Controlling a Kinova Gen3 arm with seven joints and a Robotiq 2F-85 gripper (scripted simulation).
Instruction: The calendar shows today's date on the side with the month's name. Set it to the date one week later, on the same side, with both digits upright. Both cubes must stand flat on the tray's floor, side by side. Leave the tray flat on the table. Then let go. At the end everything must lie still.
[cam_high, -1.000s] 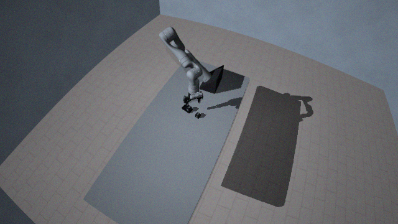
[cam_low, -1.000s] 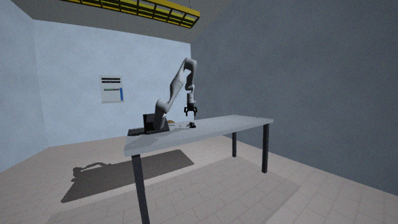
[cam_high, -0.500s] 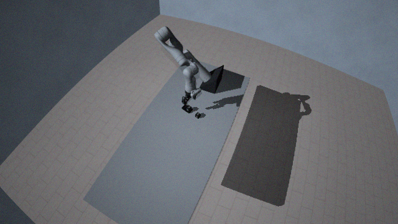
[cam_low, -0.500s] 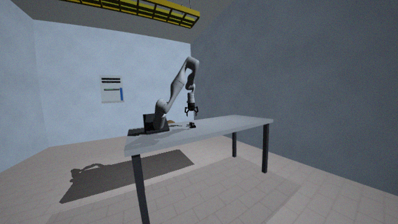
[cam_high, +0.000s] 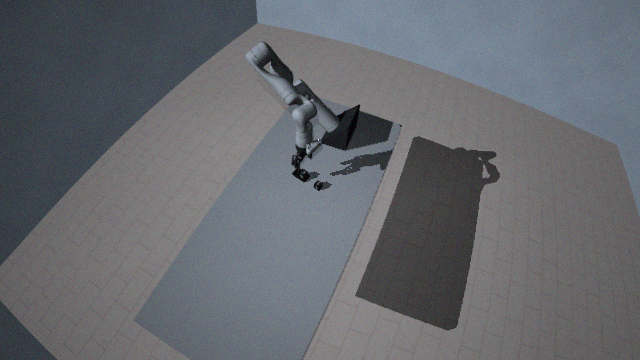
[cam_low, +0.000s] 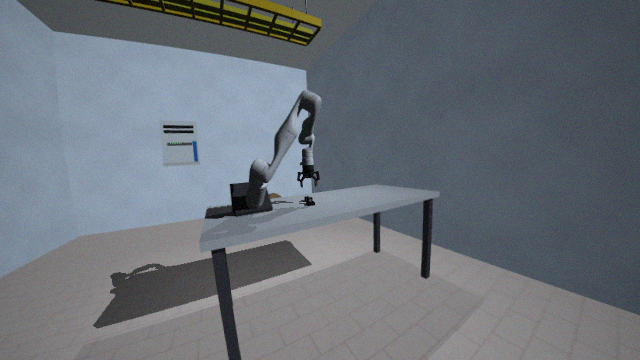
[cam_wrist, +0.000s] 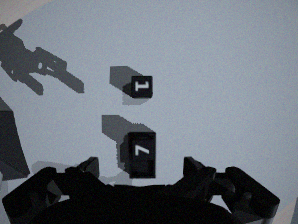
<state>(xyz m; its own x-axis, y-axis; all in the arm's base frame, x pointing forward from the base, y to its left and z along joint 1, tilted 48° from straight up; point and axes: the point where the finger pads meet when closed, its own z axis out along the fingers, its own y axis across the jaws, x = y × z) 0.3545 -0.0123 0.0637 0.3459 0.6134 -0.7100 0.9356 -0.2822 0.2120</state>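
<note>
The dark calendar tray lies 10 mm behind my hand, 20 mm to the right of it and 110 mm below it.
</note>
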